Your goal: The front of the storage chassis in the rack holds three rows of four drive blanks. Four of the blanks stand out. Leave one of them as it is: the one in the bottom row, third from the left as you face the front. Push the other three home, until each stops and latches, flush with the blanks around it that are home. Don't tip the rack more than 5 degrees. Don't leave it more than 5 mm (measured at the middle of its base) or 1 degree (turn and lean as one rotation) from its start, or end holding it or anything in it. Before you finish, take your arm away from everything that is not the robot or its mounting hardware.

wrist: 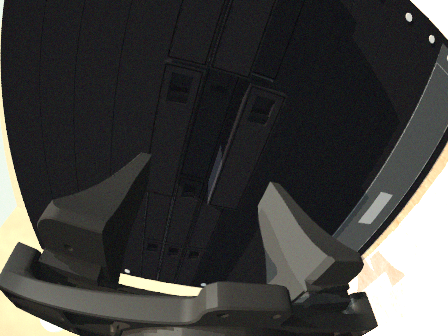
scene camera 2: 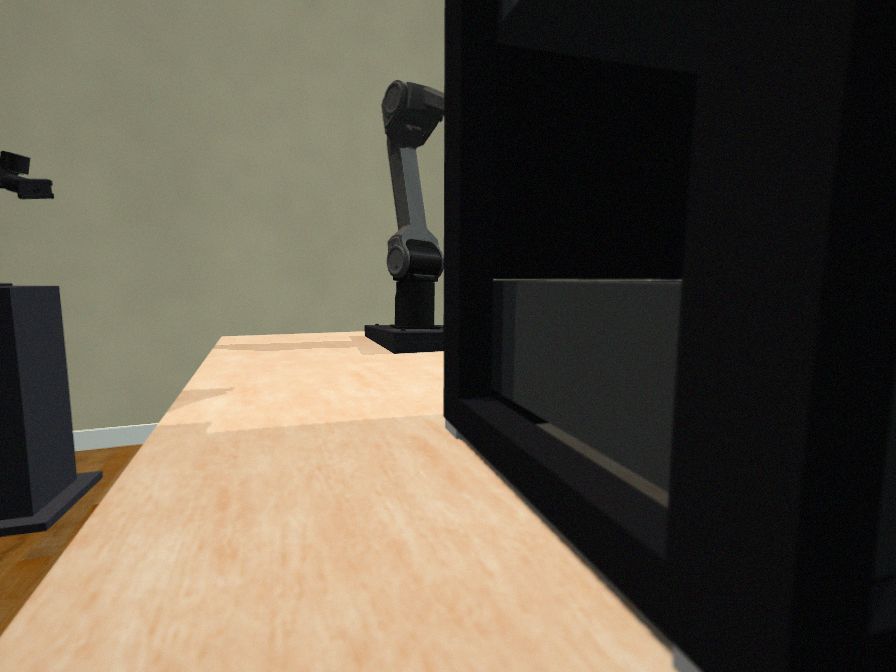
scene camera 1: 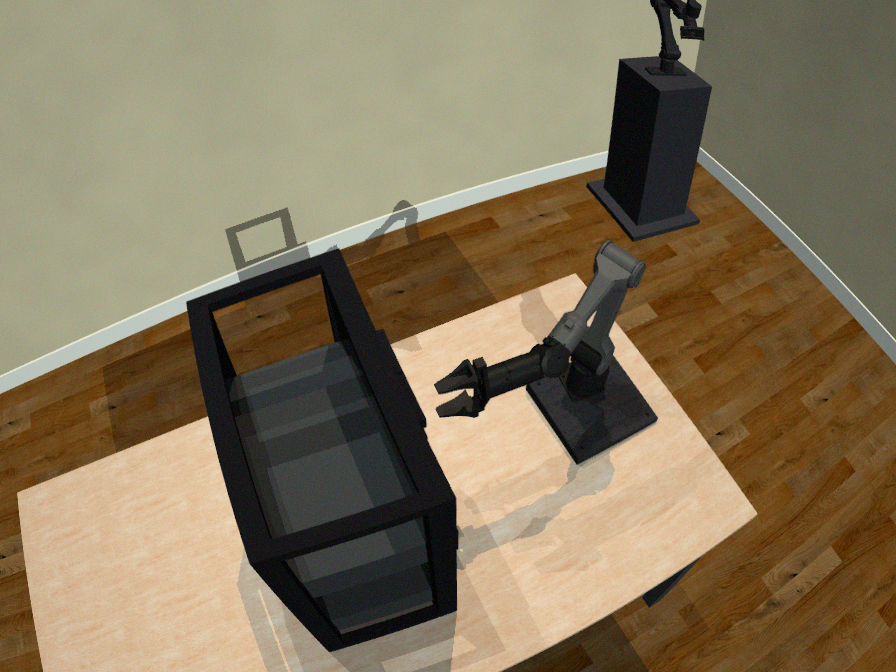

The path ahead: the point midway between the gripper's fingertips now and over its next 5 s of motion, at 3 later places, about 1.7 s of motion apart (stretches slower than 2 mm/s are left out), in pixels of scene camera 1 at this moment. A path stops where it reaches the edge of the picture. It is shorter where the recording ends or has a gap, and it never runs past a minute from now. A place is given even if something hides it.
My gripper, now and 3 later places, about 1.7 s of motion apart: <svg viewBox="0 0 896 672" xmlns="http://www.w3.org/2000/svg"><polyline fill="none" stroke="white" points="437,401 413,399 400,404 444,391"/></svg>
